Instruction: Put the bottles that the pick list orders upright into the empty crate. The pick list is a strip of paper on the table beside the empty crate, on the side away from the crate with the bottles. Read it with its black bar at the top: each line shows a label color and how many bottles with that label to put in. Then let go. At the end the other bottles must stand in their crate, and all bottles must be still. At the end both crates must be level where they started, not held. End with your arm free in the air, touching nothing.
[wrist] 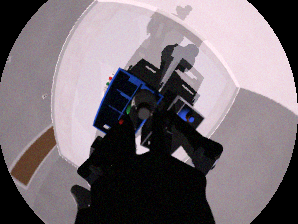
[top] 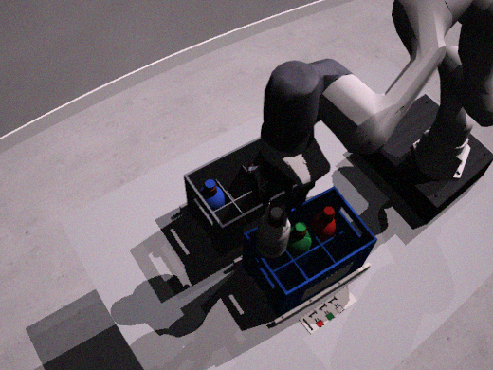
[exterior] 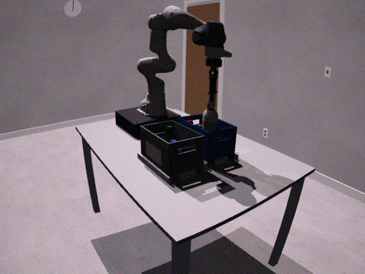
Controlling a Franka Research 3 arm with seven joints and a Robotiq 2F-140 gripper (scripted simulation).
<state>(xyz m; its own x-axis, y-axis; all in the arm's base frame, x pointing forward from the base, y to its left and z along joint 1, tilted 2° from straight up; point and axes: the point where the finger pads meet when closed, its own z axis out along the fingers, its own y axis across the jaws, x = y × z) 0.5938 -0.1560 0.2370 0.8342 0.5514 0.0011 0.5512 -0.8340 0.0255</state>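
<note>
My hand is 80 mm above the white-labelled bottle. The rest, counted from my hand: black crate (100 mm behind, 170 mm to the right, 230 mm below); blue crate (80 mm behind, 60 mm to the left, 230 mm below); red-label bottle (170 mm behind, 40 mm to the left, 220 mm below).
</note>
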